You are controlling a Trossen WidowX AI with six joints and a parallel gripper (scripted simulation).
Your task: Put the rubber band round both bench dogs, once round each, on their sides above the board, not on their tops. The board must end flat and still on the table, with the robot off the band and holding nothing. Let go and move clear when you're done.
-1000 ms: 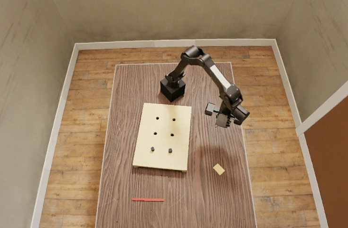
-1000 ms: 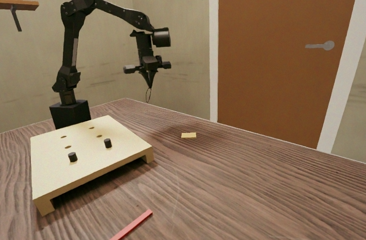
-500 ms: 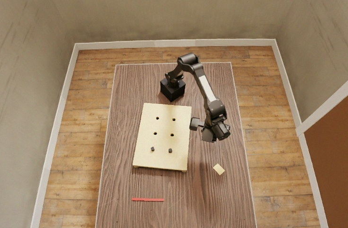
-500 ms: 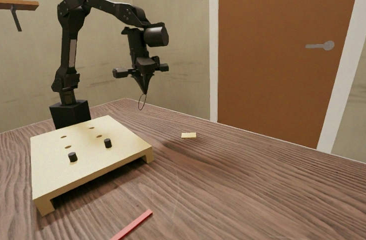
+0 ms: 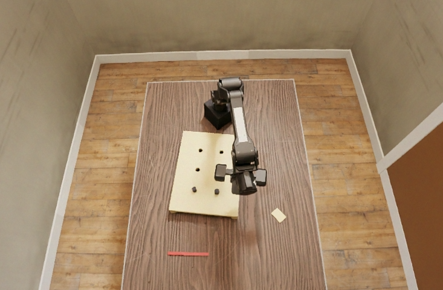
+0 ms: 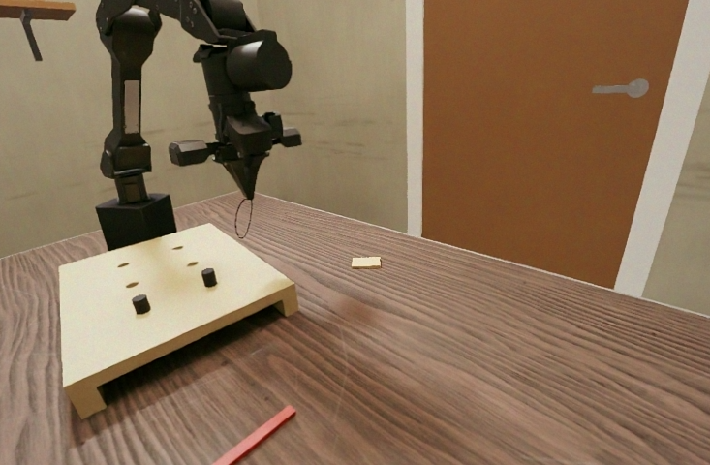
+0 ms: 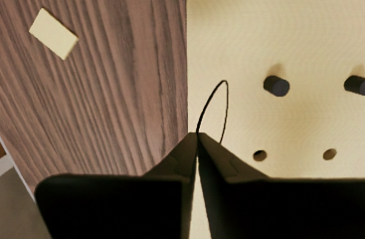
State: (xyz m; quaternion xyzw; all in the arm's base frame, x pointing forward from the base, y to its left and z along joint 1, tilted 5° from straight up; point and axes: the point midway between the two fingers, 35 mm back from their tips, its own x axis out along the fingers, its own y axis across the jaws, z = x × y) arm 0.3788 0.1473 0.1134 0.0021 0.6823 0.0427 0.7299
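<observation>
The cream board is 17 cm below my hand, 15 cm to the right of it and 7 cm behind it. The rest, counted from my hand: tan block 20 cm below, 18 cm to the left, 5 cm ahead; then red strip 28 cm ahead, 20 cm below, 16 cm to the right.
</observation>
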